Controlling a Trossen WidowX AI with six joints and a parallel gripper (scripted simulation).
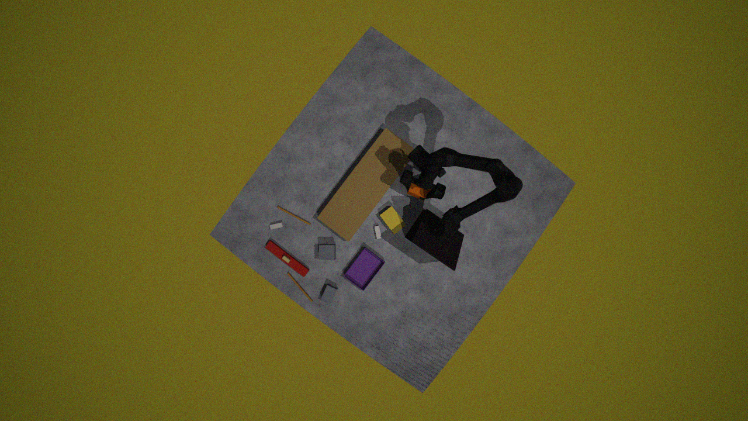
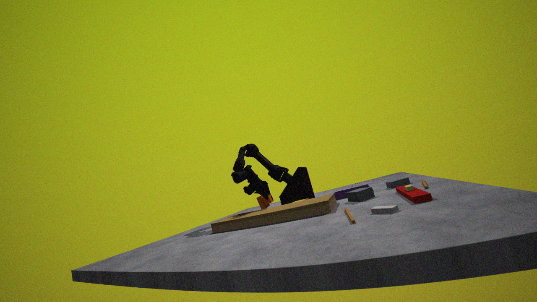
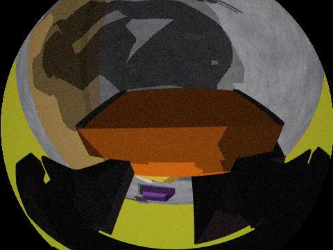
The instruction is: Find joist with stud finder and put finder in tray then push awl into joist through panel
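My gripper tip is 10 mm past the orange stud finder and 10 mm to the left of it. Also, from my gripper tip: awl: 20 mm ahead, 160 mm to the right, 70 mm below; then yellow block: 150 mm to the left, 60 mm below; then purple tray: 60 mm behind, 410 mm to the left, 60 mm below.
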